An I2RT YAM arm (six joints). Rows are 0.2 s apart.
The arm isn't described. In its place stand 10 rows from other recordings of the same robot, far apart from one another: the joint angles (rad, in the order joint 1, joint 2, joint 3, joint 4, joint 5, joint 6), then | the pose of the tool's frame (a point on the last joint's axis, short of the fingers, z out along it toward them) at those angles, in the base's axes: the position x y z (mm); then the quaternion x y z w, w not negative.
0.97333, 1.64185, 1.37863, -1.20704, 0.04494, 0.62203 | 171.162 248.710 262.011 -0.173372 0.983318 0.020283 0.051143
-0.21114, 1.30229, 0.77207, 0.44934, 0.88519, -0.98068 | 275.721 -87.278 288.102 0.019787 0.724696 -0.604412 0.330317
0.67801, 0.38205, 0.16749, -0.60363, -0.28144, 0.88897 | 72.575 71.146 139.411 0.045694 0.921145 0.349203 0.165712
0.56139, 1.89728, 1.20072, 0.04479, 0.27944, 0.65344 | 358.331 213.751 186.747 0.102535 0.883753 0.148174 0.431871
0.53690, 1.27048, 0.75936, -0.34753, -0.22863, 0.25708 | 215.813 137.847 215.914 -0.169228 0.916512 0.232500 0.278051
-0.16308, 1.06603, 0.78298, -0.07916, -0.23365, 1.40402 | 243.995 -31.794 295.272 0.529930 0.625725 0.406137 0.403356
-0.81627, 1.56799, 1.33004, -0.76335, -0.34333, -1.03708 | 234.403 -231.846 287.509 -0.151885 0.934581 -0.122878 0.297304
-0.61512, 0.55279, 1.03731, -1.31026, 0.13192, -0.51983 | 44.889 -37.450 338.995 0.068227 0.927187 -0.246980 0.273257
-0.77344, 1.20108, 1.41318, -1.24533, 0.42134, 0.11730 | 137.229 -154.335 378.427 0.456257 0.826890 -0.274530 0.180876
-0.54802, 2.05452, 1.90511, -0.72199, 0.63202, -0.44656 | 381.773 -257.668 291.468 0.151620 0.886408 -0.411953 0.146924
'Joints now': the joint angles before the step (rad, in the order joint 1, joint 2, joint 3, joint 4, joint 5, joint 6). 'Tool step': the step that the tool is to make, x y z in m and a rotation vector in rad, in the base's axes. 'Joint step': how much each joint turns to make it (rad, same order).
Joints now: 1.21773, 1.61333, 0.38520, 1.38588, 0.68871, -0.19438
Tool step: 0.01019, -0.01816, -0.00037, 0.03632, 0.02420, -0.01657
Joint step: -0.06615, -0.04905, -0.04755, -0.01101, -0.04350, 0.05502
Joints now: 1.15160, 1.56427, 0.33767, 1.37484, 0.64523, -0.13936
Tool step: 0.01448, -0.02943, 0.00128, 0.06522, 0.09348, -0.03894
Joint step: -0.11237, -0.13068, -0.05714, -0.14363, -0.06021, 0.14762
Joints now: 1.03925, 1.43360, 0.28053, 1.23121, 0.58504, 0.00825
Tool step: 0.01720, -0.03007, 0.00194, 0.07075, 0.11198, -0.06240
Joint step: -0.14253, -0.13708, -0.02545, -0.19932, -0.07551, 0.15813
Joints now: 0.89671, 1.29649, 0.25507, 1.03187, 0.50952, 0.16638
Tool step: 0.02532, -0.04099, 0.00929, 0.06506, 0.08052, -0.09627
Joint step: -0.22795, -0.13670, 0.00996, -0.20428, -0.13547, 0.10814
